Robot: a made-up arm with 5 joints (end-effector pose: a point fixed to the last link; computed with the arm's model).
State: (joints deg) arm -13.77 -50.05 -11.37 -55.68 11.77
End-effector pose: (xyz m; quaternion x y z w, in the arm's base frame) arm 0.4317 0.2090 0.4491 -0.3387 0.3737 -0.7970 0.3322
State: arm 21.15 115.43 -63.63 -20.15 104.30
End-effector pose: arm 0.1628 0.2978 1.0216 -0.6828 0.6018 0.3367 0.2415
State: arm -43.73 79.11 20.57 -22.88 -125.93
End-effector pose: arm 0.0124 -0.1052 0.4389 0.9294 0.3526 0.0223 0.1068
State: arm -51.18 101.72 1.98 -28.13 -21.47
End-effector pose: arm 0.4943 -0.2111 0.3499 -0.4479 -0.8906 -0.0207 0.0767
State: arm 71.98 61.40 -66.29 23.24 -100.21
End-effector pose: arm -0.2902 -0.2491 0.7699 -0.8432 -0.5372 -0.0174 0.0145
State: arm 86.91 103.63 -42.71 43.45 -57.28
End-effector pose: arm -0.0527 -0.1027 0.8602 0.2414 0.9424 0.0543 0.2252
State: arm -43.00 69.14 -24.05 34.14 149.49
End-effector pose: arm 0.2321 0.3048 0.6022 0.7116 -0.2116 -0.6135 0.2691
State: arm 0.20 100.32 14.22 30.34 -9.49
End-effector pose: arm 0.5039 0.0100 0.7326 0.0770 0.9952 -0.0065 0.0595
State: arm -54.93 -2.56 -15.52 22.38 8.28
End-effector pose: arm 0.4259 -0.1620 0.0341 0.1803 -0.5584 0.6743 0.4483
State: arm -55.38 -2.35 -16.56 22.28 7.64
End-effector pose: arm 0.4244 -0.1671 0.0332 0.1733 -0.5573 0.6741 0.4528
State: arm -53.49 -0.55 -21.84 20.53 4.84
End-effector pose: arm 0.4442 -0.1863 0.0631 0.1171 -0.5758 0.6716 0.4512
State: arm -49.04 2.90 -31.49 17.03 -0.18
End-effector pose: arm 0.4737 -0.2235 0.1300 0.0091 -0.6059 0.6615 0.4419
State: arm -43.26 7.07 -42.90 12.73 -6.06
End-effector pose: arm 0.4863 -0.2692 0.2168 -0.1193 -0.6278 0.6392 0.4278
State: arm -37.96 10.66 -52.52 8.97 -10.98
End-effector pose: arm 0.4770 -0.3060 0.2918 -0.2253 -0.6347 0.6116 0.4151
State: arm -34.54 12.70 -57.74 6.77 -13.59
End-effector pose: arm 0.4654 -0.3239 0.3349 -0.2827 -0.6363 0.5920 0.4059
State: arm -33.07 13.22 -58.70 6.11 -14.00
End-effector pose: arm 0.4645 -0.3264 0.3500 -0.2970 -0.6408 0.5850 0.3986
